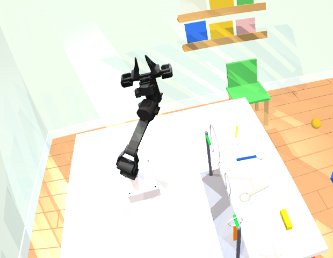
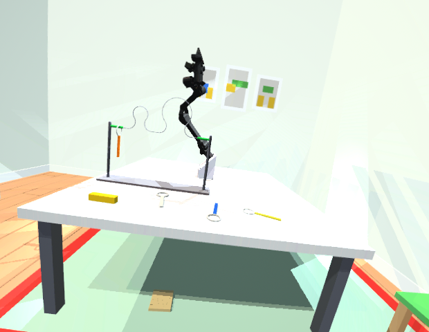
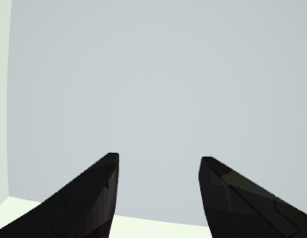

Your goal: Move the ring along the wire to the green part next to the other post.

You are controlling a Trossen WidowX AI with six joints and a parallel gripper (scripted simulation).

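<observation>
Right now my gripper tip is 250 mm short of the orange-handled ring, 330 mm to the left of it and 600 mm above it. The rest, counted from my gripper tip: blue-handled ring 460 mm ahead, 260 mm to the left, 840 mm below; then yellow block 530 mm ahead, 210 mm to the right, 830 mm below; then white-handled ring 400 mm ahead, 840 mm below.
</observation>
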